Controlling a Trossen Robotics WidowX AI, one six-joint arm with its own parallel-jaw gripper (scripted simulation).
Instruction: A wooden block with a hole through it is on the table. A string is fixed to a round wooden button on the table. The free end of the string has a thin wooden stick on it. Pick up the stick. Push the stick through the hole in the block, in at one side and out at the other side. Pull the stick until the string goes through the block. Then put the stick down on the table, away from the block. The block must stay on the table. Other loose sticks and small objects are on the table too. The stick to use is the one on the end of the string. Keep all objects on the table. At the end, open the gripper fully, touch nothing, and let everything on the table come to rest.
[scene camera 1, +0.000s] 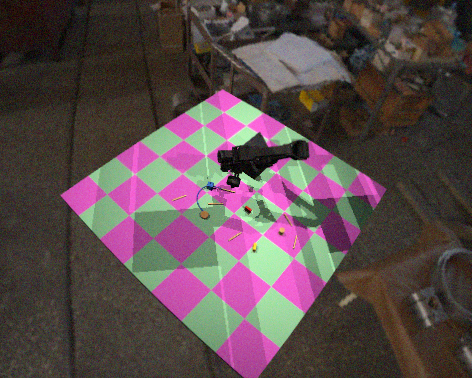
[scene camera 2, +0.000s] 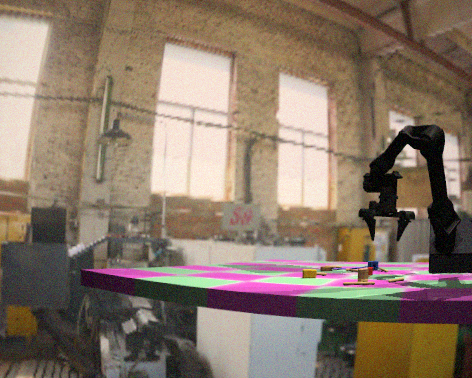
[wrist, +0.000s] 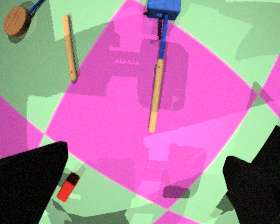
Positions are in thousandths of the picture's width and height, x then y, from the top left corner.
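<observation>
Gripper (scene camera 2: 817, 639), (wrist: 534, 712): open, holding nothing.
</observation>
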